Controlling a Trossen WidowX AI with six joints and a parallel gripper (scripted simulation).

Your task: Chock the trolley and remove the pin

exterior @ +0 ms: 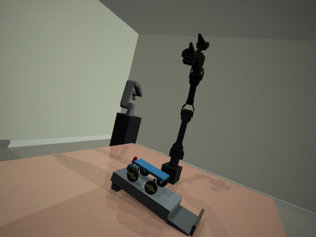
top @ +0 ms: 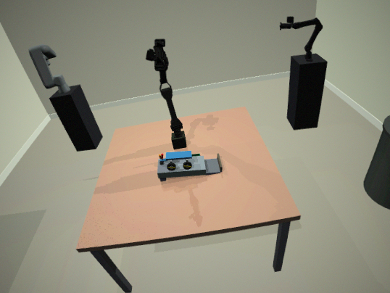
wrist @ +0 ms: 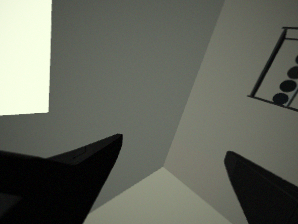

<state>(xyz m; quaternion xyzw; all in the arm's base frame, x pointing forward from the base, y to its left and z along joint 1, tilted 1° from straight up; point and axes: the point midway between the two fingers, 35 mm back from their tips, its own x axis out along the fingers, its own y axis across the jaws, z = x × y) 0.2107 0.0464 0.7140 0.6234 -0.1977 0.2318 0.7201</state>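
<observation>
The yellow chock lies 81 cm below my gripper tip, 17 cm to the right of it and 2 cm behind it. The rest, counted from my gripper tip: trolley: 72 cm below, 10 cm ahead, 1 cm to the right; then grey ramp: 78 cm below, 10 cm ahead; then stop pin: 70 cm below, 13 cm to the right, 9 cm ahead.
</observation>
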